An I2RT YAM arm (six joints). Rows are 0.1 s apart.
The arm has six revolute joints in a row. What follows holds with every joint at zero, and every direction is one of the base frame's.
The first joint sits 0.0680 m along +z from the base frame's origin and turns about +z.
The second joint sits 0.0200 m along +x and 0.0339 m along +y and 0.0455 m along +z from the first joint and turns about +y.
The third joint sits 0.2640 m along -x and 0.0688 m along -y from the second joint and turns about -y.
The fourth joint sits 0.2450 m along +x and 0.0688 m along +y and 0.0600 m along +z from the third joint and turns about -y.
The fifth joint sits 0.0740 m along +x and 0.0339 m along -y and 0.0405 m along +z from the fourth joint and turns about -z.
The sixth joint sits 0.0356 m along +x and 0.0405 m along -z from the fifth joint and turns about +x.
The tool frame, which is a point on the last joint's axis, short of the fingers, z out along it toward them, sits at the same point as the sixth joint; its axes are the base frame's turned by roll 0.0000, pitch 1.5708 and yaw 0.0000 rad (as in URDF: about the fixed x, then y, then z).
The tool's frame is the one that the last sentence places.
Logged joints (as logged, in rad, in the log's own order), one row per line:
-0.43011, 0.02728, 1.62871, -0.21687, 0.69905, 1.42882
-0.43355, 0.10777, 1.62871, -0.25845, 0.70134, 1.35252
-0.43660, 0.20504, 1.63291, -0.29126, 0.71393, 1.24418
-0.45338, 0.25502, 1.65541, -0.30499, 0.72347, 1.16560
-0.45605, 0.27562, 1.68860, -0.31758, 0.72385, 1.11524
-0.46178, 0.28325, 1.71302, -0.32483, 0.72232, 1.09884
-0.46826, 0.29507, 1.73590, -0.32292, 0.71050, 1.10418
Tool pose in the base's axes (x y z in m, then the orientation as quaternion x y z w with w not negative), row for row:
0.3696, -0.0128, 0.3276, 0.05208, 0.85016, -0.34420, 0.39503
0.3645, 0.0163, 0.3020, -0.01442, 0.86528, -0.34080, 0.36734
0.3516, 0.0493, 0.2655, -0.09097, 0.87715, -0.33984, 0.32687
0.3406, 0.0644, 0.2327, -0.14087, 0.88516, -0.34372, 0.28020
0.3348, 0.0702, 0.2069, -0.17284, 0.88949, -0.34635, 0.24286
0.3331, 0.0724, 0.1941, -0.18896, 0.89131, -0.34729, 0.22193
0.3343, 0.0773, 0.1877, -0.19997, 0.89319, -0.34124, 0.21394
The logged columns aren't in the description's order. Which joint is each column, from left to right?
Columns, left to right: joint 4, joint 1, joint 2, joint 6, joint 5, joint 3.
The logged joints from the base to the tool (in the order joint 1, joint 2, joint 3, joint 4, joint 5, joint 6), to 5 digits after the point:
0.02728, 1.62871, 1.42882, -0.43011, 0.69905, -0.21687
0.10777, 1.62871, 1.35252, -0.43355, 0.70134, -0.25845
0.20504, 1.63291, 1.24418, -0.43660, 0.71393, -0.29126
0.25502, 1.65541, 1.16560, -0.45338, 0.72347, -0.30499
0.27562, 1.68860, 1.11524, -0.45605, 0.72385, -0.31758
0.28325, 1.71302, 1.09884, -0.46178, 0.72232, -0.32483
0.29507, 1.73590, 1.10418, -0.46826, 0.71050, -0.32292

